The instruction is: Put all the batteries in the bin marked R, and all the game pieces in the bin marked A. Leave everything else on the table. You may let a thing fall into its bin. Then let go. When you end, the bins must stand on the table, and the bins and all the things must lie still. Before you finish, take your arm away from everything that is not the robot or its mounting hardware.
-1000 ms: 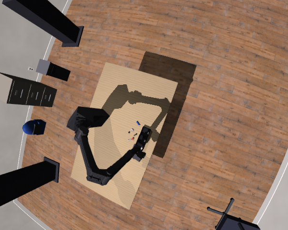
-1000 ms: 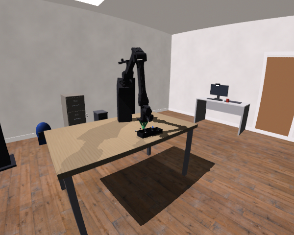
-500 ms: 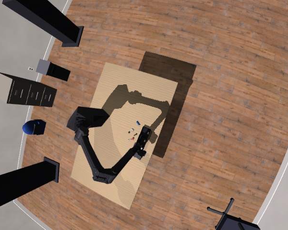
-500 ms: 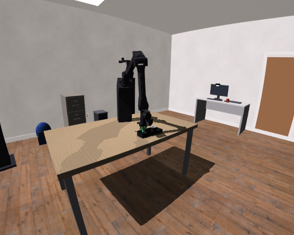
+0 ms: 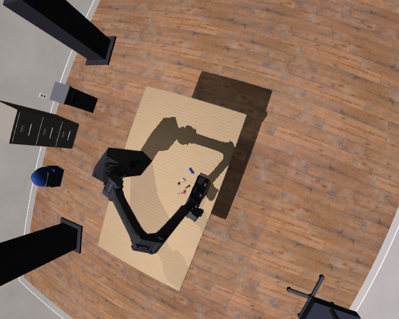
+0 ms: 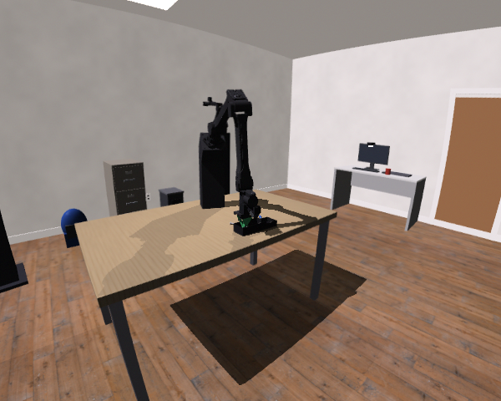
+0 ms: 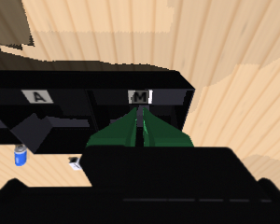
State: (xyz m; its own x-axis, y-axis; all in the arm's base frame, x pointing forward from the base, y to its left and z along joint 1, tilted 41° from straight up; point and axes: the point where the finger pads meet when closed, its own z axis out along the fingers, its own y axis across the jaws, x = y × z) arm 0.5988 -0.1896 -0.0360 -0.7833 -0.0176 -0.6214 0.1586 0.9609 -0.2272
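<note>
Right now my hand is 80 mm to the right of the black divided bin and 20 mm short of it. From my hand the other things lie so: black bolt 110 mm to the left, 60 mm behind, 20 mm below; silver bolt 130 mm behind, 40 mm to the left, 20 mm below; red die 90 mm behind, 60 mm to the left, 20 mm below.
</note>
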